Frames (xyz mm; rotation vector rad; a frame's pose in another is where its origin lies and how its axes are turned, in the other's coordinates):
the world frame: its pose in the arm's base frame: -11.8 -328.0 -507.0 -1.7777 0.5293 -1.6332
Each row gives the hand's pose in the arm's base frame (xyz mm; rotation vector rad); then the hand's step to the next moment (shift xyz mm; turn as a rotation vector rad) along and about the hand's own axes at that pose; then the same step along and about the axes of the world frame.
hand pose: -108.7 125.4 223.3 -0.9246 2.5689 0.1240
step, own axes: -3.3 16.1 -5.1 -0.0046 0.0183 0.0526
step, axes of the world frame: -6.8 -14.3 -6.8 -0.0518 0.0145 0.0154
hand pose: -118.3 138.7 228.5 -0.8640 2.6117 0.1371
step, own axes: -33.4 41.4 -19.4 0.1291 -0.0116 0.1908
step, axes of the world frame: -12.4 -55.2 3.0 -0.1368 0.1830 -0.0320
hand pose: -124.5 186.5 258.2 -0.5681 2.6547 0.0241
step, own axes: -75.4 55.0 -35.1 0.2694 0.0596 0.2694
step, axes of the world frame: -6.3 -90.9 40.5 -0.2611 0.2479 -0.1381
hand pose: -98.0 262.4 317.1 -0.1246 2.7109 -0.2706
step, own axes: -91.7 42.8 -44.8 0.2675 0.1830 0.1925
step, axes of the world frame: 15.0 -81.3 73.6 -0.3263 0.1182 -0.1471
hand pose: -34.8 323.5 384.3 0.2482 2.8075 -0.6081
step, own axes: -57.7 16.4 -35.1 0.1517 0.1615 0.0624
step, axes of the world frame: 20.5 -38.1 54.4 -0.2202 0.0037 -0.0670
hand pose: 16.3 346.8 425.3 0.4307 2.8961 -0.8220
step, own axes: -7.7 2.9 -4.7 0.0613 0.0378 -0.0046
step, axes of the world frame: 1.9 -3.7 8.5 -0.0578 -0.0223 -0.0371
